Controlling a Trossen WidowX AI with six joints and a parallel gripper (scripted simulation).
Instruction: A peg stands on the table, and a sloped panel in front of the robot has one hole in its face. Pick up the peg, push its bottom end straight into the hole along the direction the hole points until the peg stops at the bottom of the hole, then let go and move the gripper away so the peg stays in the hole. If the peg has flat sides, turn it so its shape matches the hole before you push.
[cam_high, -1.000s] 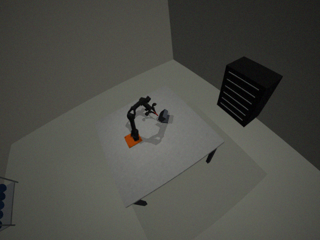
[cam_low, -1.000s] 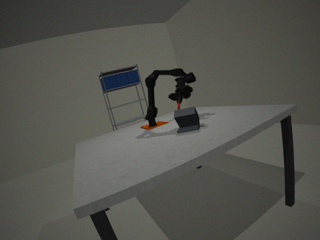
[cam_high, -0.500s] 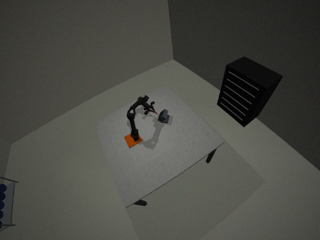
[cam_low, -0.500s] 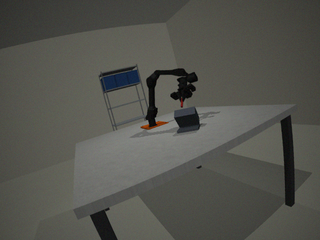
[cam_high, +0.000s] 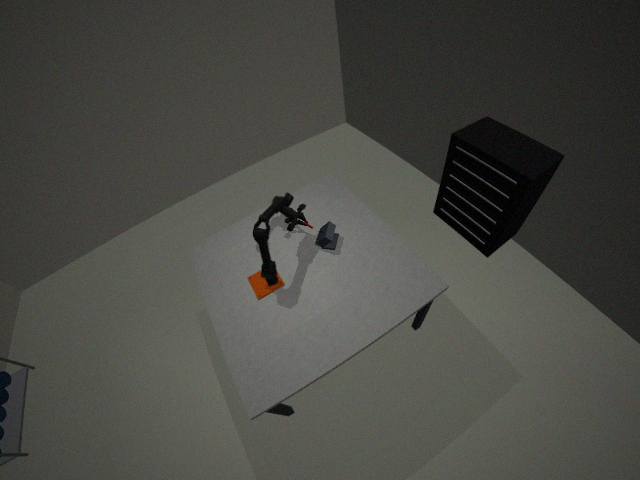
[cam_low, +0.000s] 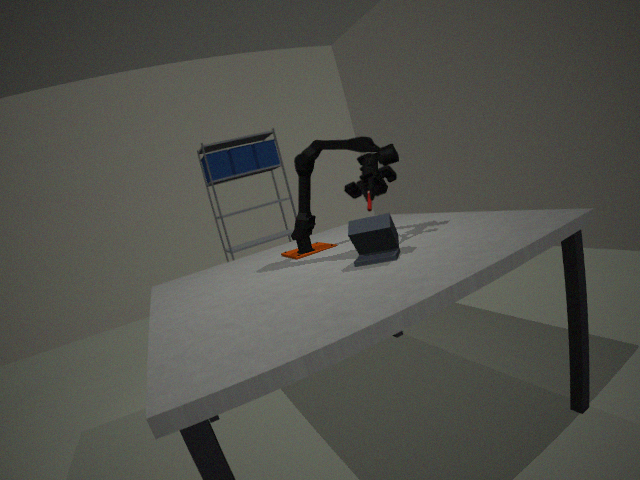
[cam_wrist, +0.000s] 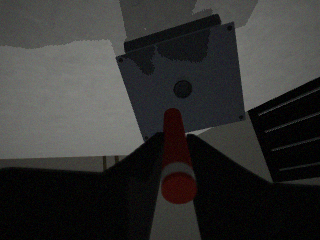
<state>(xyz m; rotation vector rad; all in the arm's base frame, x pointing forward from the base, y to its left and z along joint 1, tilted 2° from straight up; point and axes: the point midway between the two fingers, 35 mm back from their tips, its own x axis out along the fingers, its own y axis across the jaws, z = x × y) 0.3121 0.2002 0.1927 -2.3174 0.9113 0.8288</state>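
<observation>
My gripper tip is 10 cm above the grey sloped panel, 9 cm short of it and 5 cm to the left of it. Round my gripper tip: red peg (1 cm to the left, 1 cm behind, 1 cm above).
</observation>
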